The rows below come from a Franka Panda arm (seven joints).
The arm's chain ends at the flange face. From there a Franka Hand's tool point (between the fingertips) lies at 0.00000 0.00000 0.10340 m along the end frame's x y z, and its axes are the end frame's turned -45 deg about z.
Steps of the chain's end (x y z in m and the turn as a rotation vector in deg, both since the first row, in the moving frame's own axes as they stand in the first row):
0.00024 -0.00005 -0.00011 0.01 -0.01 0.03
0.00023 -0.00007 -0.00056 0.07 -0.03 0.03
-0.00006 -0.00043 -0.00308 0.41 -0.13 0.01
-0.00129 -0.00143 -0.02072 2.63 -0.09 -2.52
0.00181 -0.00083 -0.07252 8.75 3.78 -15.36
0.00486 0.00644 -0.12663 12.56 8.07 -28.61
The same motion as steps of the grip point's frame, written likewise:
0.00021 0.00011 -0.00011 0.01 0.00 0.03
0.00026 -0.00001 -0.00056 0.07 0.03 0.03
0.00062 -0.00104 -0.00308 0.38 0.20 0.01
0.00326 -0.00546 -0.02083 1.92 1.80 -2.52
0.01675 -0.00767 -0.07394 3.51 8.86 -15.36
0.02245 -0.00384 -0.13005 3.17 14.59 -28.61

